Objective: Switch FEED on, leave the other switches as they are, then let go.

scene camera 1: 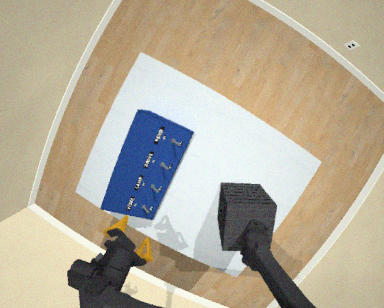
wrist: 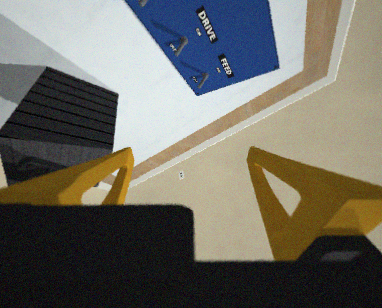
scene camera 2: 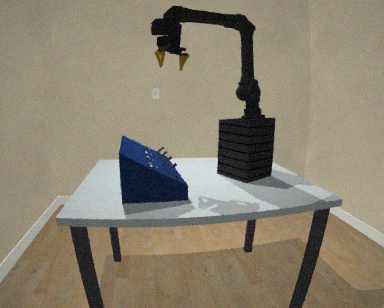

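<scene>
The blue switch box stands on the white table. The FEED switch is at the end of the row farthest from my gripper in the first scene view. Its grey lever appears to lean toward the OFF mark. The DRIVE switch, LAMP switch and VALVE switch appear to lean the same way. My gripper is wide open and empty, high above the table and off the VALVE end of the box, touching no switch.
The black ribbed pedestal carries the arm and stands apart from the box on the white table. The arm reaches high over the table. Walls surround the wooden floor.
</scene>
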